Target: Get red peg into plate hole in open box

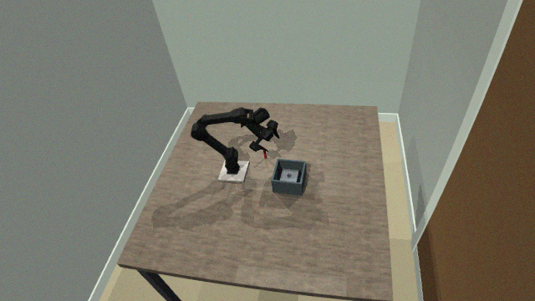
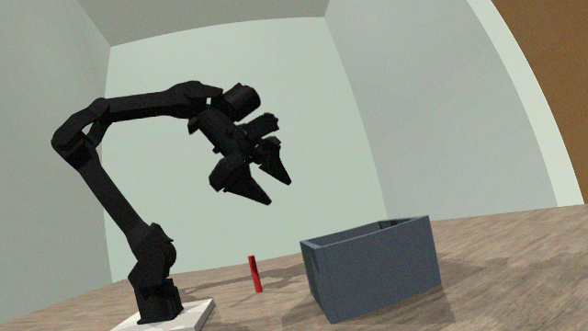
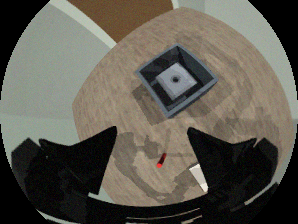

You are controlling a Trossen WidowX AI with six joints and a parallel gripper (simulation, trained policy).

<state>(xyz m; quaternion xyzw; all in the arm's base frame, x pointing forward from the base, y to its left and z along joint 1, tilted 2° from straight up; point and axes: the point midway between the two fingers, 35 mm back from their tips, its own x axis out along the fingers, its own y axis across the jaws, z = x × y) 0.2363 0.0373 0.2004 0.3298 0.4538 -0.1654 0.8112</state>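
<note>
Right now my gripper tip is 150 mm above the red peg, 80 mm to the right of it and 80 mm past it. From my gripper tip the other things lie so: grey-blue box: 160 mm below, 100 mm to the right, 90 mm ahead; light grey plate: 140 mm below, 100 mm to the right, 90 mm ahead.
</note>
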